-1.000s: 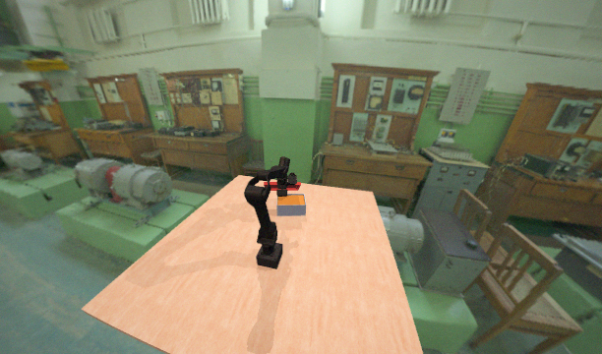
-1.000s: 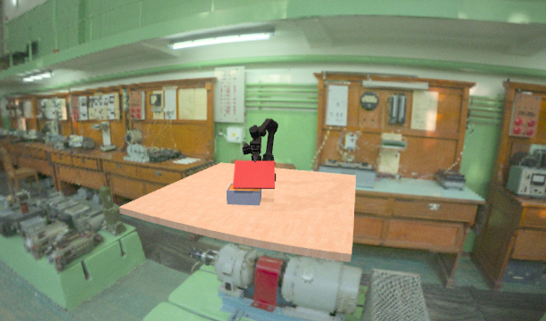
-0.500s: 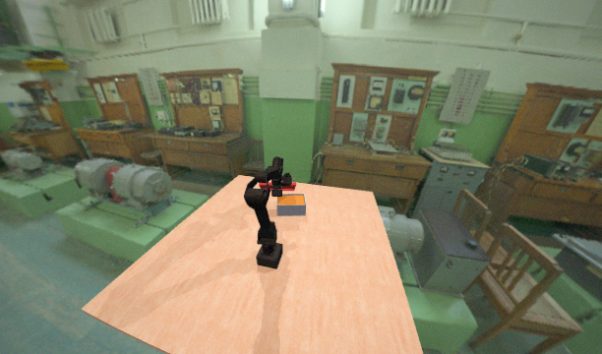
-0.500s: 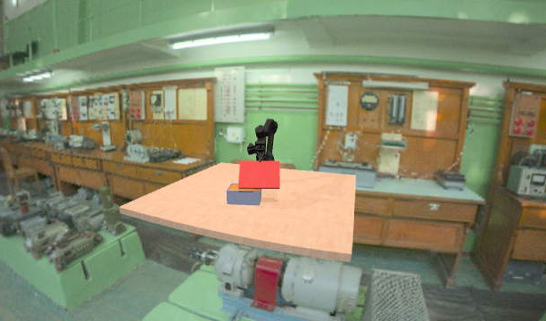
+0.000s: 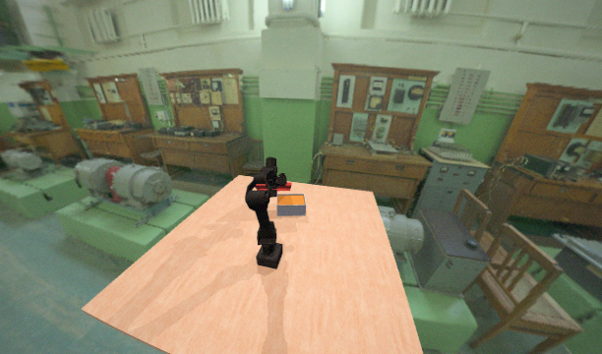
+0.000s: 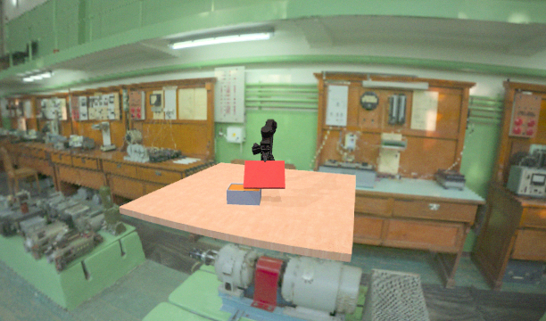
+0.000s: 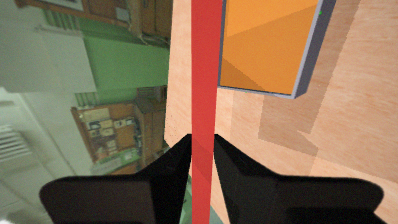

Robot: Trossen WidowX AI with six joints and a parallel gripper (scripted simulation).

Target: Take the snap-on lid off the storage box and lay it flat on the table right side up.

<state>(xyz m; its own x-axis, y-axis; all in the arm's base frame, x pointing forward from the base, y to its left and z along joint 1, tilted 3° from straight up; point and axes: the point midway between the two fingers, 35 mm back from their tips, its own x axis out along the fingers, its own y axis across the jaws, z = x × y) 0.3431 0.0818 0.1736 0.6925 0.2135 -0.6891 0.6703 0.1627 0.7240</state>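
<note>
Now: gripper tip 6 cm short of the red lid, 2 cm to the right of it and 5 cm above it. From my gripper tip the other things lie so: storage box: 7 cm ahead, 10 cm to the right, 19 cm below.
</note>
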